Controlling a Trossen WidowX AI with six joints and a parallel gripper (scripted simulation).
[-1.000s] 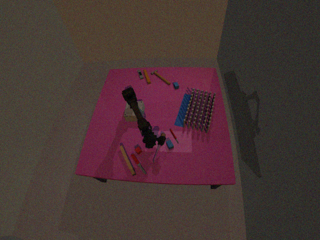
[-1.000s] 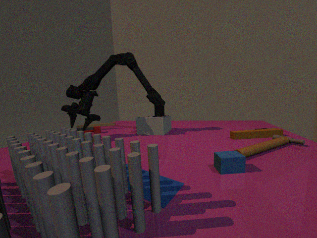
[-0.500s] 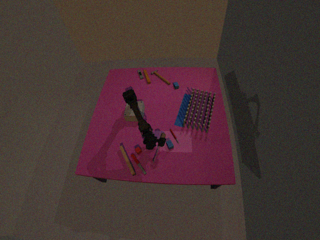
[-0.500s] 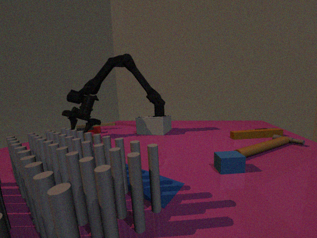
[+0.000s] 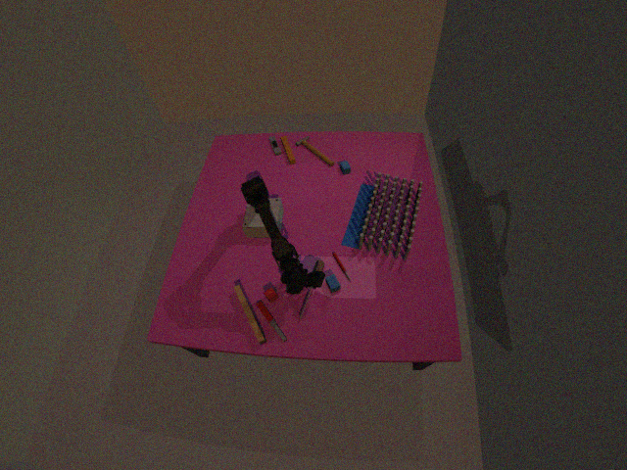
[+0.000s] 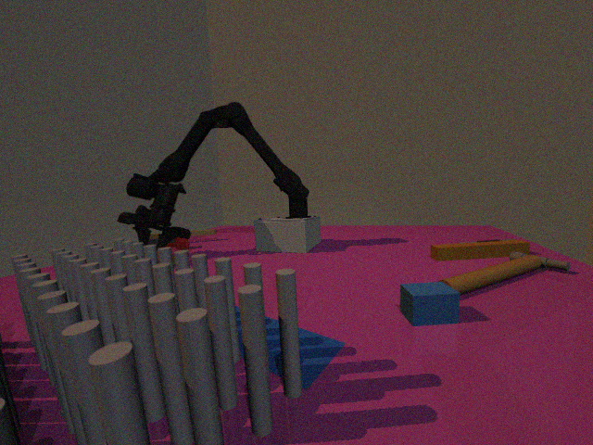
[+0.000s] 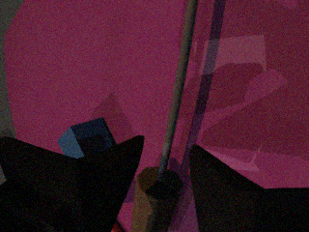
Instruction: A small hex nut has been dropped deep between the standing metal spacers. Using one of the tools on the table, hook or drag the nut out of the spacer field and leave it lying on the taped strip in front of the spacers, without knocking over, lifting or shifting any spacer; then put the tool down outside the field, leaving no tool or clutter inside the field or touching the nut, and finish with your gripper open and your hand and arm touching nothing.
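Now: gripper tip 14 cm short of the red screwdriver, 8 cm to the right of it and 1 cm above it. Also, from my gripper tip: red block: 17 cm behind, 4 cm to the right; hook tool: 1 cm behind, 3 cm to the right; blue taped strip: 22 cm ahead, 38 cm to the left, 2 cm below.
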